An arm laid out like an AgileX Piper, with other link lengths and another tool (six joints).
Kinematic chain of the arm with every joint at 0, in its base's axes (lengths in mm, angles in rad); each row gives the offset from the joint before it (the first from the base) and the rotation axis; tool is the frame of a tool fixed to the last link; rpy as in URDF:
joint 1: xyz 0 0 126.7 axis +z
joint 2: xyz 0 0 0 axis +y
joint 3: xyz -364.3 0 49.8 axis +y
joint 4: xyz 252.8 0 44.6 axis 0.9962 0 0.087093
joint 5: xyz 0 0 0 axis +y
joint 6: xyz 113.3 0 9.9 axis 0.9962 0 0.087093
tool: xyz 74 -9 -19.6 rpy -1.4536 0.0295 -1.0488
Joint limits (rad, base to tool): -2.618..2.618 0..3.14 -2.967..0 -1.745..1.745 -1.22..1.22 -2.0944..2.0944
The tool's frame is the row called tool.
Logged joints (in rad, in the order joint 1, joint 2, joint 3, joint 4, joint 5, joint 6), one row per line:
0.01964, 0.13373, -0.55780, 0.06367, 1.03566, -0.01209
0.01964, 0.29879, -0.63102, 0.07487, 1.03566, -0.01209
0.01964, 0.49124, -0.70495, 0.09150, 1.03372, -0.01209
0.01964, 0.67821, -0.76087, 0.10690, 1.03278, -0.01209
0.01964, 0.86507, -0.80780, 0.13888, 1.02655, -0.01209
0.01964, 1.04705, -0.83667, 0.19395, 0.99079, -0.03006
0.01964, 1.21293, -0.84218, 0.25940, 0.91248, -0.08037
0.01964, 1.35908, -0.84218, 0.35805, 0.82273, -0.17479
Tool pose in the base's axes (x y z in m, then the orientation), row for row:
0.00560, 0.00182, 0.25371, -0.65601, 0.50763, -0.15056, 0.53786
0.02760, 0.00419, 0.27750, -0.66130, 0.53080, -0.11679, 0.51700
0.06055, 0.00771, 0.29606, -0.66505, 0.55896, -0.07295, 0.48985
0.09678, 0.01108, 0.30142, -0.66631, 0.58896, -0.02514, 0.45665
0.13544, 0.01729, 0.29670, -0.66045, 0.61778, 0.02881, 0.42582
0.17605, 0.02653, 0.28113, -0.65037, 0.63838, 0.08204, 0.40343
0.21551, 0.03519, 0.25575, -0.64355, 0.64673, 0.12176, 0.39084
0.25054, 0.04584, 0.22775, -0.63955, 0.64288, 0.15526, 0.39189
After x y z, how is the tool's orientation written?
As a quaternion, x y z w.
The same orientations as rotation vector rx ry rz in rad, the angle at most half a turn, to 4 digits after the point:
-1.5608, 1.2078, -0.3582
-1.5875, 1.2743, -0.2804
-1.6155, 1.3578, -0.1772
-1.6426, 1.4519, -0.0620
-1.6510, 1.5443, 0.0720
-1.6427, 1.6124, 0.2072
-1.6350, 1.6431, 0.3093
-1.6240, 1.6325, 0.3943

